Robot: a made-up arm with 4 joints.
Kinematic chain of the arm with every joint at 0, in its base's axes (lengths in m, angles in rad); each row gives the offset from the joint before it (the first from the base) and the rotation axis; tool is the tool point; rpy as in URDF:
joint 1: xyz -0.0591 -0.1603 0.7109 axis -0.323 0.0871 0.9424
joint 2: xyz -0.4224 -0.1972 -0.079 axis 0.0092 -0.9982 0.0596
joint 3: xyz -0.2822 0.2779 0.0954 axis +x
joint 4: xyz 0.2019 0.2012 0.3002 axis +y
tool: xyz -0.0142 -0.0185 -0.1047 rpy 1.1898 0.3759 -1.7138
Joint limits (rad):
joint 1: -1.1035..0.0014
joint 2: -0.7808..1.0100
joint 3: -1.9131..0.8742
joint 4: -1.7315..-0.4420
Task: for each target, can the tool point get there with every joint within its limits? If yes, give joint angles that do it. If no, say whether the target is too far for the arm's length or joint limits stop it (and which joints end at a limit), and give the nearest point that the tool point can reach.
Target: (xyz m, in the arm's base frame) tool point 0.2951 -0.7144 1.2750
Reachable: no: joint limits stop it (at a limit: joint 1, joint 2, joint 3, joint 4) | nearest point -0.1549 -0.2007 0.9161 | short by 0.772 m
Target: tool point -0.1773 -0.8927 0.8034
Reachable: no: joint limits stop it (at a limit: joint 1, joint 2, joint 3, joint 4) | nearest point -0.1549 -0.2007 0.9161 | short by 0.701 m
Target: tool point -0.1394 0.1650 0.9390
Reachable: yes | joints -0.4432 -0.5748 -0.1328 -1.4374
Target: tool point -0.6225 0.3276 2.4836
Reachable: no: too far | nearest point -0.3062 0.2735 1.1354 | short by 1.386 m
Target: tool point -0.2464 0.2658 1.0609
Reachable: yes | joints -0.9176 0.1104 0.1610 -1.0210
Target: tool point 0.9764 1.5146 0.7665
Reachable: no: too far | nearest point 0.0392 0.4859 0.8799 | short by 1.396 m
